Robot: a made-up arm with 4 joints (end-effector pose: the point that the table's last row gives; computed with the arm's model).
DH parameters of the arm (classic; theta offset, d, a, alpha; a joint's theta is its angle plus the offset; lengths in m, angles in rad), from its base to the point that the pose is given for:
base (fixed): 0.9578 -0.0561 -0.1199 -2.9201
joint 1: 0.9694 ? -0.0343 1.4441
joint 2: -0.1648 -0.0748 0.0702 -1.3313
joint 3: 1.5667 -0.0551 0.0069 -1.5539
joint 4: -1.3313 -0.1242 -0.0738 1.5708
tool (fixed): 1.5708 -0.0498 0 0
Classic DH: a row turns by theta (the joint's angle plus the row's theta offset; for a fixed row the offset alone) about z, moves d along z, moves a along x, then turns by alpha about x.
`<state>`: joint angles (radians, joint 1 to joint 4).
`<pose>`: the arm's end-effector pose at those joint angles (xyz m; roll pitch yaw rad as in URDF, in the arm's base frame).
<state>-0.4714 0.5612 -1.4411 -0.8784</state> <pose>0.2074 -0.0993 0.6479 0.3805 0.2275 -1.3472</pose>
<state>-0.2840 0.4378 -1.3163 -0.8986</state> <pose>0.2330 -0.1388 0.6565 0.4343 0.1694 -1.6294</pose>
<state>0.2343 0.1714 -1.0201 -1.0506</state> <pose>0.2394 -0.2651 0.6754 0.4770 0.0668 -2.3879</pose>
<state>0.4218 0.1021 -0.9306 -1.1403</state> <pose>0.2196 -0.3059 0.6795 0.4535 0.0465 -2.6493</pose>
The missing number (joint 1, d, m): -0.7043
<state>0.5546 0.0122 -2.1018 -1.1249</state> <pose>0.1481 -0.1576 0.7249 0.6895 0.1606 -1.5871</pose>
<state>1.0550 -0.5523 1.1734 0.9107</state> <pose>-0.0523 -0.3107 0.8461 2.2576 0.2137 1.0060</pose>
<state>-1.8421 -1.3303 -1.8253 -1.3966</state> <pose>0.0352 -0.3166 0.7484 2.0781 -0.2648 0.4812</pose>
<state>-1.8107 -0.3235 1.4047 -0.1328</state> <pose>0.3001 -0.1956 0.7269 0.9873 -0.0910 -2.6510</pose>
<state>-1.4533 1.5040 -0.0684 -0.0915</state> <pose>0.2080 -0.0575 0.4738 1.1269 -1.1788 -1.3528</pose>
